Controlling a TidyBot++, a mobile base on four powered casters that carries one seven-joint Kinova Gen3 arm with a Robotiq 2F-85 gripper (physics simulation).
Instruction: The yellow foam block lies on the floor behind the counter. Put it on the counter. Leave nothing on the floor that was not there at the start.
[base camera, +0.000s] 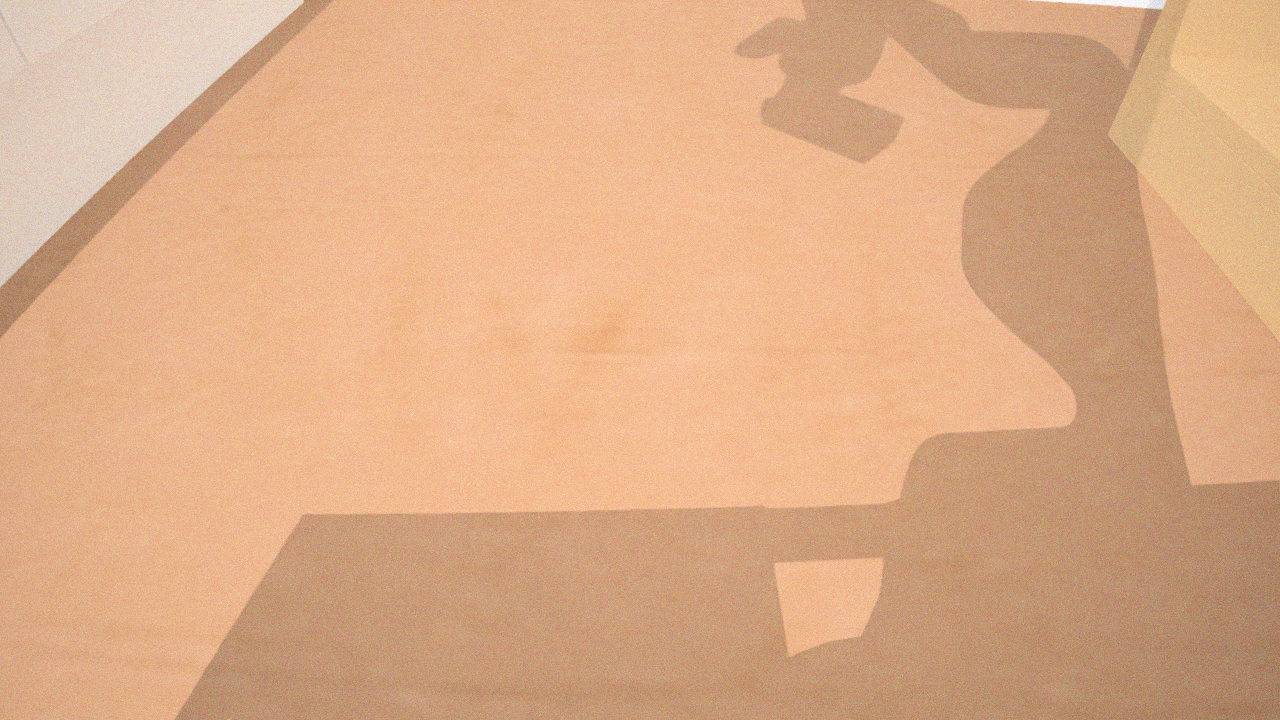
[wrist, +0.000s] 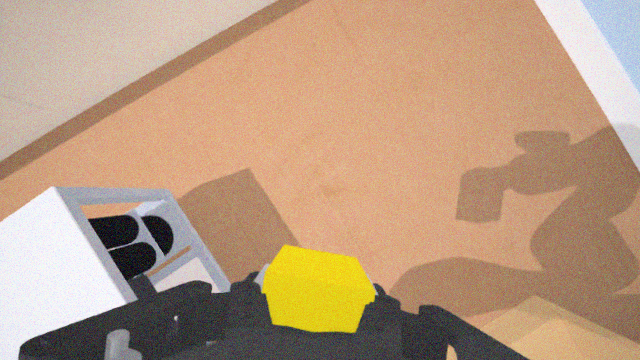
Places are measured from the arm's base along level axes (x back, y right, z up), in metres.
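Where they show: gripper, fingertip midpoint: (wrist: 315, 286).
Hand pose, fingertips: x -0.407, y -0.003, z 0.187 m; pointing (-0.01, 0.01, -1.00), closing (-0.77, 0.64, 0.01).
After its pixels a point has its place.
The yellow foam block (wrist: 317, 290) {z 0.235, x -0.416, y -0.014 m} is between the fingertips at the bottom middle of the wrist view, held well above the floor (wrist: 350, 125) {z -0.397, x -0.611, y -0.146 m} (base camera: 537, 268) {z -0.397, x -0.548, y -0.082 m}. My gripper (wrist: 315, 286) {z 0.187, x -0.407, y -0.003 m} is shut on it, with a dark finger on each side. In the base camera view the gripper and block do not show; shadows of the arm and of the gripper with the block fall on the floor at the upper right. Which surface is the counter, I cannot tell; its top does not show clearly.
The white mobile base (wrist: 45, 260) {z -0.014, x -0.091, y -0.173 m} with black parts inside its frame is at the lower left of the wrist view. A pale wall or panel (base camera: 107, 98) {z -0.332, x -0.774, y -0.541 m} (wrist: 90, 60) {z -0.190, x -0.208, y -0.520 m} runs along the left. A tan wooden box-like piece (base camera: 1226, 116) {z -0.299, x -0.618, y 0.498 m} (wrist: 555, 330) {z -0.297, x -0.717, y 0.533 m} stands at the right.
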